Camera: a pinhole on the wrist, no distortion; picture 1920 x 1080 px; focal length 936.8 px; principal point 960.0 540.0 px. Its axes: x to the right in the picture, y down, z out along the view. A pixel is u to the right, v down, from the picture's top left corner.
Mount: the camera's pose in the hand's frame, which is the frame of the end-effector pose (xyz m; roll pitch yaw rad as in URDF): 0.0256 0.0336 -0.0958 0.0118 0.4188 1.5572
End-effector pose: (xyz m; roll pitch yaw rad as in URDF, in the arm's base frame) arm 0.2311 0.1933 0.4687 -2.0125 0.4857 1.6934
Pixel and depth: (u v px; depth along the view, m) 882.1 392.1 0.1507
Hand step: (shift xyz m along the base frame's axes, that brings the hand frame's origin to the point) -0.0069 0.0007 -0.1082
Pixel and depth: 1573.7 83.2 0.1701
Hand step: 0.0727 0.0205 -0.2200
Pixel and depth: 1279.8 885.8 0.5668
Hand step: -0.0715 -0.4200 -0.4061
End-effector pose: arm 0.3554 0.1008 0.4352 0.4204 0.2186 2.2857
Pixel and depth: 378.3 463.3 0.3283
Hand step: 0.0303 0.1710 0.2356
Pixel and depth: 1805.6 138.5 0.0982
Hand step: -0.1676 -0.0475 0.0080
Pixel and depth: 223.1 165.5 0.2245
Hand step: -0.0143 0.1817 0.1200
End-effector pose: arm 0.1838 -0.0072 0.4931 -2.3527 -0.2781 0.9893
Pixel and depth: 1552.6 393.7 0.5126
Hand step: 0.3194 0.1071 -0.4961
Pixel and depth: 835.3 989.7 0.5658
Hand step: -0.2075 0.0154 -0.5094
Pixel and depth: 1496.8 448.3 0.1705
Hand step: 0.1483 0.0054 -0.1317
